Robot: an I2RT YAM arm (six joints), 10 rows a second.
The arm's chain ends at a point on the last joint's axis. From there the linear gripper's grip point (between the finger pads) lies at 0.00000 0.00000 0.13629 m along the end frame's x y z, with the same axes.
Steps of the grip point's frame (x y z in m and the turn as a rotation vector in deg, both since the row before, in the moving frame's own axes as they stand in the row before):
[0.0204, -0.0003, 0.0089, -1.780, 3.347, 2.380]
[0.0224, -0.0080, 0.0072, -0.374, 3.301, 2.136]
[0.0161, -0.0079, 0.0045, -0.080, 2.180, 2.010]
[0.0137, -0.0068, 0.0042, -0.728, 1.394, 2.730]
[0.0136, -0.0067, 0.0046, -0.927, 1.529, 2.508]
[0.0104, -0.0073, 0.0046, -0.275, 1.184, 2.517]
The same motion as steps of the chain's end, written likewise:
[0.0125, -0.0047, 0.0092, -1.780, 3.347, 2.380]
[0.0146, -0.0090, 0.0074, -0.374, 3.301, 2.136]
[0.0109, -0.0082, 0.0046, -0.080, 2.180, 2.010]
[0.0104, -0.0086, 0.0043, -0.728, 1.394, 2.730]
[0.0100, -0.0090, 0.0047, -0.927, 1.529, 2.508]
[0.0076, -0.0080, 0.0046, -0.275, 1.184, 2.517]

